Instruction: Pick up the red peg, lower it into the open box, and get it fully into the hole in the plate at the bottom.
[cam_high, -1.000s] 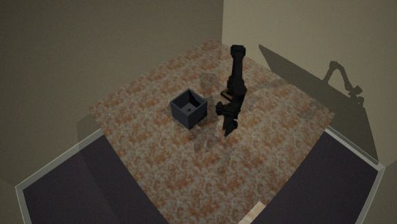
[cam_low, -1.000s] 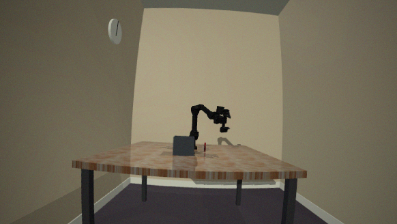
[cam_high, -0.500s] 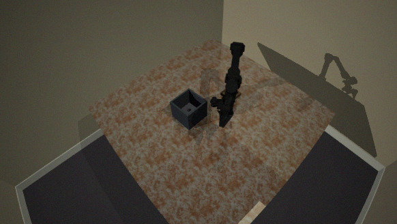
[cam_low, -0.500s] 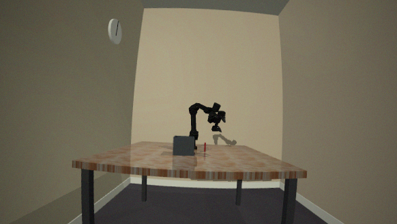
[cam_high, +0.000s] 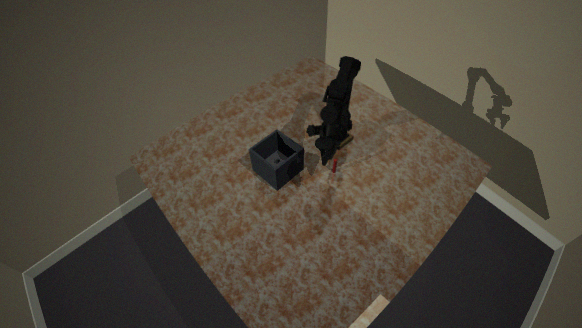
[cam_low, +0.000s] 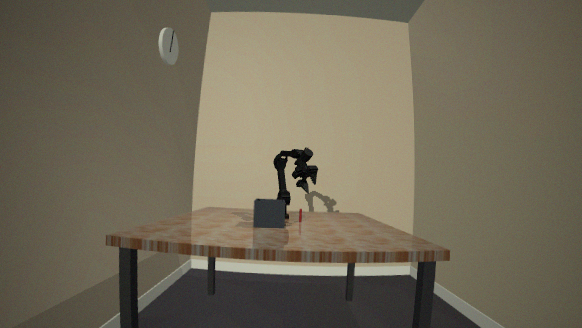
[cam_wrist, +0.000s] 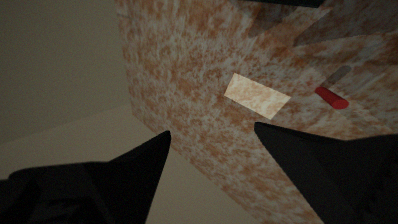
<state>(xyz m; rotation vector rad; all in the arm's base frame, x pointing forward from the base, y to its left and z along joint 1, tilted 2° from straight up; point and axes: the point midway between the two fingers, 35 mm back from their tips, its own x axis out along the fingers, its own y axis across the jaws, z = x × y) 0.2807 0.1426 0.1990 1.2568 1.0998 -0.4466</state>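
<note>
My gripper tip is now 120 mm past the red peg, 40 mm to the left of it and 170 mm above it. Round my gripper tip: grey plate: 40 mm ahead, 230 mm to the right, 160 mm below.
</note>
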